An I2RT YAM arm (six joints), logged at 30 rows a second.
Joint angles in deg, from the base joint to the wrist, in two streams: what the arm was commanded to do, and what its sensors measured. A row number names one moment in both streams.
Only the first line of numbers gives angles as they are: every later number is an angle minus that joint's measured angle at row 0.
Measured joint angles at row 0:
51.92, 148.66, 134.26, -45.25, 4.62, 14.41
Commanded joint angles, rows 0 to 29:
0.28, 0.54, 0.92, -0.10, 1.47, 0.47
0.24, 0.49, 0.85, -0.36, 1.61, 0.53
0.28, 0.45, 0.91, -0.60, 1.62, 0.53
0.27, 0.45, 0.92, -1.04, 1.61, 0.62
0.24, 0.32, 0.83, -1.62, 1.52, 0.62
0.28, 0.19, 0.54, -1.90, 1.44, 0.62
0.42, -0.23, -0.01, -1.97, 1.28, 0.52
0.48, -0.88, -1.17, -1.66, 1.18, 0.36
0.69, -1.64, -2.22, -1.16, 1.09, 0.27
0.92, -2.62, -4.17, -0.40, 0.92, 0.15
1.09, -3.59, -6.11, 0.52, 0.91, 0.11
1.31, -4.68, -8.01, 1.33, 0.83, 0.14
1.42, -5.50, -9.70, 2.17, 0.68, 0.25
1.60, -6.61, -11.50, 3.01, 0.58, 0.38
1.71, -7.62, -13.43, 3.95, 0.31, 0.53
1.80, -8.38, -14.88, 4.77, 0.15, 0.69
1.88, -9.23, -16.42, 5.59, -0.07, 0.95
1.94, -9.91, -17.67, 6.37, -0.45, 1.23
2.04, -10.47, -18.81, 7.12, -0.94, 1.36
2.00, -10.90, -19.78, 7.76, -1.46, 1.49
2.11, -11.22, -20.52, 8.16, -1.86, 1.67
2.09, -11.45, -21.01, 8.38, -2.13, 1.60
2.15, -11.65, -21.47, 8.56, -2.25, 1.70
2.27, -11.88, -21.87, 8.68, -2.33, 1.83
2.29, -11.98, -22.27, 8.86, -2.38, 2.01
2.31, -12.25, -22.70, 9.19, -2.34, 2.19
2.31, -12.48, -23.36, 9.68, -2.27, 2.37
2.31, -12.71, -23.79, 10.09, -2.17, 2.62
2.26, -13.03, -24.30, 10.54, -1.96, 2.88
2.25, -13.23, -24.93, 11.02, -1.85, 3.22
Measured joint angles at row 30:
1.66, -11.50, -22.54, 11.30, -0.83, 1.73
